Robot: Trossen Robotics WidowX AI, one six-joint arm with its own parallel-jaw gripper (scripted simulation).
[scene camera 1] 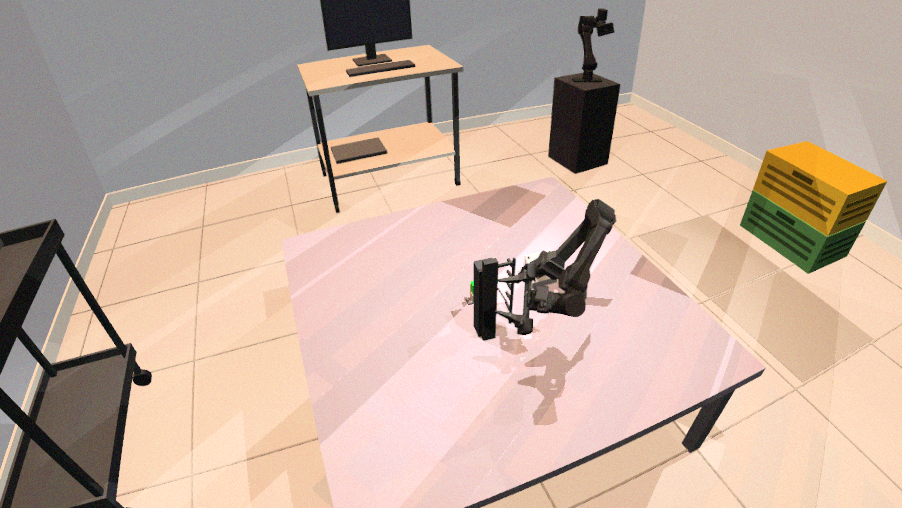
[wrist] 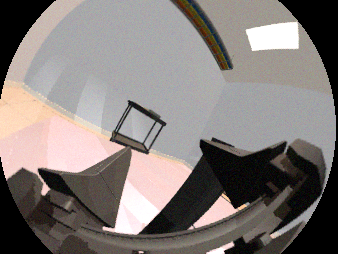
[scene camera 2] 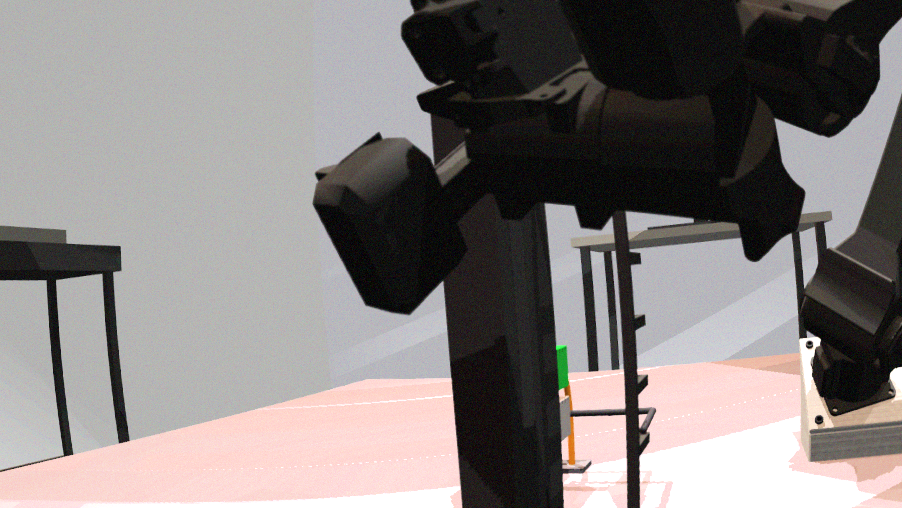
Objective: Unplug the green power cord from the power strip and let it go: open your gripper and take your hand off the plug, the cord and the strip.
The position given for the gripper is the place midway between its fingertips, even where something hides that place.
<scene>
The gripper point(scene camera 2: 373, 137) is open and holds nothing.
The gripper is seen too in scene camera 1 point(scene camera 1: 495, 295) and in the wrist view point(wrist: 166, 146).
</scene>
